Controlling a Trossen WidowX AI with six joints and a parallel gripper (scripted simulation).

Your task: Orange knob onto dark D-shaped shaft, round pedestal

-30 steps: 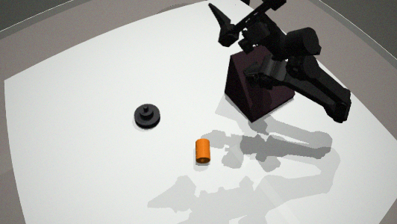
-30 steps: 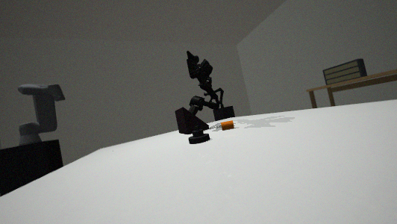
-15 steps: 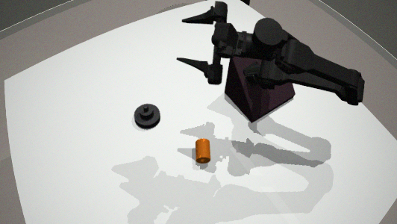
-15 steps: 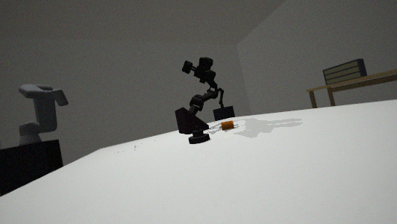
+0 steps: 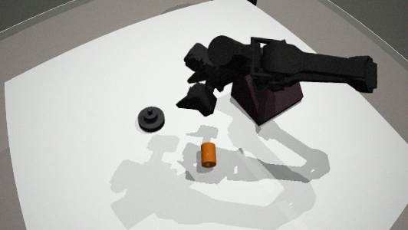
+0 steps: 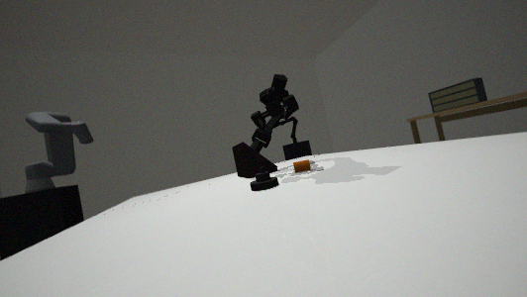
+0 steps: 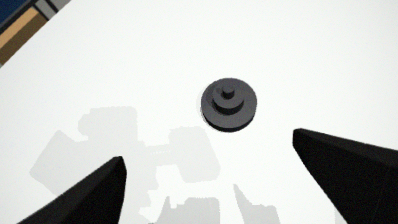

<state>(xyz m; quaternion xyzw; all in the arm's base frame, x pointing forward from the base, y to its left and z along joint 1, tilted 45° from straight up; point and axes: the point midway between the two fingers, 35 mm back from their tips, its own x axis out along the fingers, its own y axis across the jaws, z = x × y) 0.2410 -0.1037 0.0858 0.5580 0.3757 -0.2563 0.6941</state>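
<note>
Now: gripper tip 180 mm above the orange knob, 100 mm to the right of it and 10 mm past it. Also, from my gripper tip: dark pedestal: 160 mm below, 110 mm to the right, 40 mm ahead.
</note>
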